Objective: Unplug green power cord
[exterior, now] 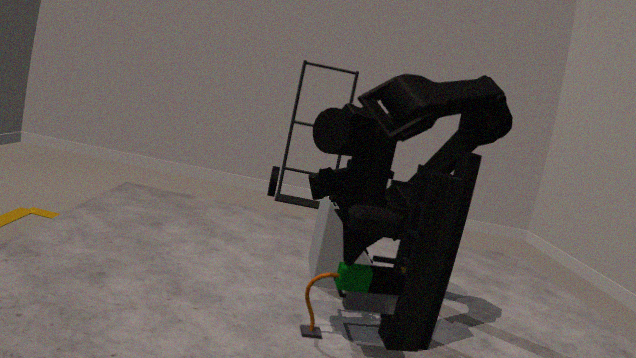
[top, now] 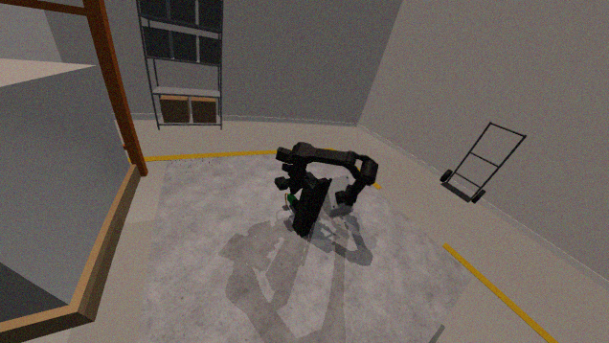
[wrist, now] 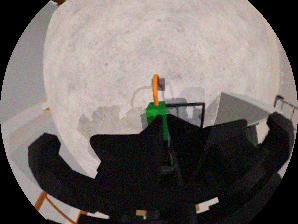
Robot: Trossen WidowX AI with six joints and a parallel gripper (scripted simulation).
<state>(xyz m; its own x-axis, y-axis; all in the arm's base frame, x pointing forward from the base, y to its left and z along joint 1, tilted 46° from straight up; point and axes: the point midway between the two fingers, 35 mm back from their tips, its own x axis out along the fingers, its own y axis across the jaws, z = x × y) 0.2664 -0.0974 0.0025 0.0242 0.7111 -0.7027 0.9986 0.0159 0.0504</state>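
My gripper tip is now 30 mm to the right of the green plug and 10 mm above it.
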